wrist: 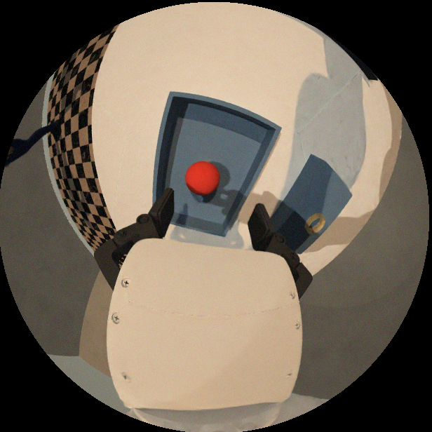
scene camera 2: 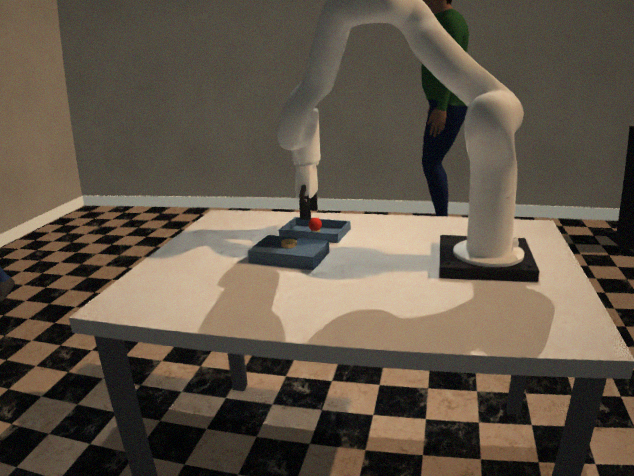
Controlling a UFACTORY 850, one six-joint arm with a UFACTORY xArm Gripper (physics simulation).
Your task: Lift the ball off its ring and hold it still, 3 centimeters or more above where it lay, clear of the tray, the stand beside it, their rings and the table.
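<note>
The red ball (scene camera 2: 315, 224) (wrist: 202, 178) sits in the blue, open-topped tray (scene camera 2: 332, 236) (wrist: 210, 137). Its own ring cannot be made out beneath it. The blue stand (scene camera 2: 286, 256) (wrist: 310, 185) is beside the tray, with a yellow ring (scene camera 2: 289, 246) (wrist: 322, 221) on its top. My gripper (scene camera 2: 309, 214) (wrist: 213, 206) is open and empty, its black fingers pointing down above the tray. In the wrist view the ball shows ahead of the fingertips, nearer the left finger, and not between them. The exact height of the fingertips over the ball is hard to tell.
The pale table (scene camera 2: 179, 297) (wrist: 140, 60) carries the tray, the stand and the arm's black base (scene camera 2: 489, 273), which stands to the right in the scene view. A person in green (scene camera 2: 444, 97) stands behind the table. The table's edge shows at the left of the wrist view.
</note>
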